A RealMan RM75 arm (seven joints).
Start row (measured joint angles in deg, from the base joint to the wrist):
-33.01, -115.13, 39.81, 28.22, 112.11, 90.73, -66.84
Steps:
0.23, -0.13, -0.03, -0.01, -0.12, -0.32, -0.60
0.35, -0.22, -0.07, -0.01, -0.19, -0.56, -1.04
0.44, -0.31, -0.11, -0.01, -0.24, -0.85, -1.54
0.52, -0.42, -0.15, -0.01, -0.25, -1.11, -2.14
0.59, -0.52, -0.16, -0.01, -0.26, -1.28, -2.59
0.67, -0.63, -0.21, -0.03, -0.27, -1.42, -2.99
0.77, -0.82, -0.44, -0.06, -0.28, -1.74, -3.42
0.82, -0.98, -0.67, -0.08, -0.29, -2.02, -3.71
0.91, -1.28, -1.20, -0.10, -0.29, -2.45, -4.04
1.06, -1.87, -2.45, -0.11, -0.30, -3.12, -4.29
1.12, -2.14, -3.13, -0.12, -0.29, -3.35, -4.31
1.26, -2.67, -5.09, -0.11, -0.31, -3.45, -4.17
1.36, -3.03, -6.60, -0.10, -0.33, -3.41, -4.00
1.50, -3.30, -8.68, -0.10, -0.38, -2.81, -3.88
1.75, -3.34, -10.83, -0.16, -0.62, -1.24, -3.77
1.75, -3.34, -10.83, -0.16, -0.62, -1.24, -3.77
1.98, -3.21, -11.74, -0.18, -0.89, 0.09, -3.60
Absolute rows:
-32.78, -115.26, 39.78, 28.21, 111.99, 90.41, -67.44
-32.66, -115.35, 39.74, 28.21, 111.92, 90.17, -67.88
-32.57, -115.44, 39.70, 28.21, 111.87, 89.88, -68.38
-32.49, -115.55, 39.66, 28.21, 111.86, 89.62, -68.98
-32.42, -115.65, 39.65, 28.21, 111.85, 89.45, -69.43
-32.34, -115.76, 39.60, 28.19, 111.84, 89.31, -69.83
-32.24, -115.95, 39.37, 28.16, 111.83, 88.99, -70.26
-32.19, -116.11, 39.14, 28.14, 111.82, 88.71, -70.55
-32.10, -116.41, 38.61, 28.12, 111.82, 88.28, -70.88
-31.95, -117.00, 37.36, 28.11, 111.81, 87.61, -71.13
-31.89, -117.27, 36.68, 28.10, 111.82, 87.38, -71.15
-31.75, -117.80, 34.72, 28.11, 111.80, 87.28, -71.01
-31.65, -118.16, 33.21, 28.12, 111.78, 87.32, -70.84
-31.51, -118.43, 31.13, 28.12, 111.73, 87.92, -70.72
-31.26, -118.47, 28.98, 28.06, 111.49, 89.49, -70.61
-31.26, -118.47, 28.98, 28.06, 111.49, 89.49, -70.61
-31.03, -118.34, 28.07, 28.04, 111.22, 90.82, -70.44

